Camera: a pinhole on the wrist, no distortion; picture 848 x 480 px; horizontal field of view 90.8 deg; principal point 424.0 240.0 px. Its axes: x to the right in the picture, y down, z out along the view. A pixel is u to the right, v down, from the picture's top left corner.
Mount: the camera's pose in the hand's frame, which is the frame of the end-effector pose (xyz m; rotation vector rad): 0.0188 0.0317 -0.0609 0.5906 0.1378 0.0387
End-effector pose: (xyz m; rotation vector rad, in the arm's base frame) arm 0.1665 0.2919 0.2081 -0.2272 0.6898 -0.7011
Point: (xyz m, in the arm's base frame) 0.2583 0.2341 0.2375
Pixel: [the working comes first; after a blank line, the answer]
In the camera's frame: 0.0348 0.0478 0.1488

521.8 374.4
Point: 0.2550 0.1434 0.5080
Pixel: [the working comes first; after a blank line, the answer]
In the camera's frame: -0.0812 0.0117 0.4070

340.6 252.0
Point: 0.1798 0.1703 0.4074
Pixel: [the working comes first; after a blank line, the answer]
In the camera's frame: -0.0732 -0.0396 0.2895

318.3 182.8
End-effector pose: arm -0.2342 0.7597 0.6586 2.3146 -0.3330 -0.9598
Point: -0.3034 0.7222 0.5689
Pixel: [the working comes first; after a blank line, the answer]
In the camera's frame: -0.0266 0.0503 0.1763

360.9 359.2
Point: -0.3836 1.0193 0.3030
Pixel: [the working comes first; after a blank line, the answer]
In the camera's frame: -0.1041 -0.2385 0.4520

327.7 19.4
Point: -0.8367 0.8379 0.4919
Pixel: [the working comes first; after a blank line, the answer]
In the camera's frame: -0.4616 0.1404 0.5024

39.8 356.9
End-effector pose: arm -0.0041 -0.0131 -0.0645 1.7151 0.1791 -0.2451
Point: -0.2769 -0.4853 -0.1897
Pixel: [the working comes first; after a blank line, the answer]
In the camera's frame: -0.3147 0.1908 0.5092

165.6 396.7
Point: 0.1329 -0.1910 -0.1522
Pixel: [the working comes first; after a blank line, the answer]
In the camera's frame: 0.1061 0.0917 0.2465

604.0 395.5
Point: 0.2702 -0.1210 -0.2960
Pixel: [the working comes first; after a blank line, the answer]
In the camera's frame: 0.2715 -0.0329 0.2863

820.5 192.0
